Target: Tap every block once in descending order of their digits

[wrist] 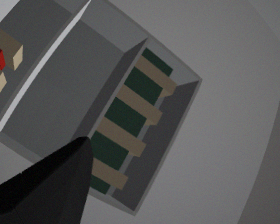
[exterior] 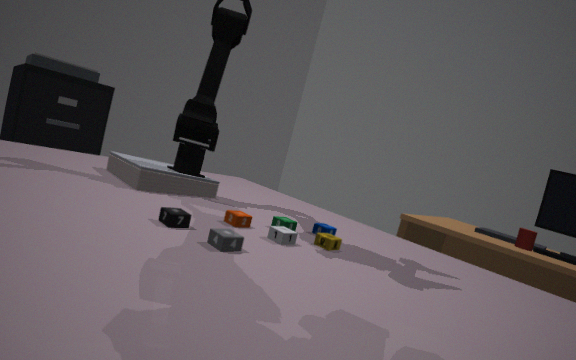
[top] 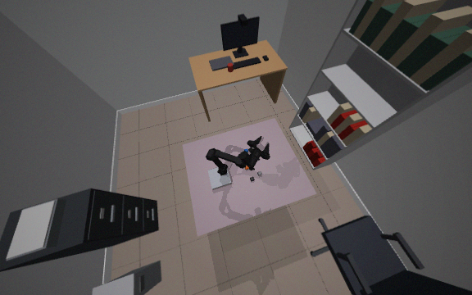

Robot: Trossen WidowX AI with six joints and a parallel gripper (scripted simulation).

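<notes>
Now: the yellow block 110 mm to the left of my gripper tip and 500 mm below it. Round my gripper tip: grey 4 block: 20 mm behind, 90 mm to the right, 500 mm below; then orange block: 110 mm behind, 500 mm below; then white 1 block: 30 mm behind, 30 mm to the left, 500 mm below.
</notes>
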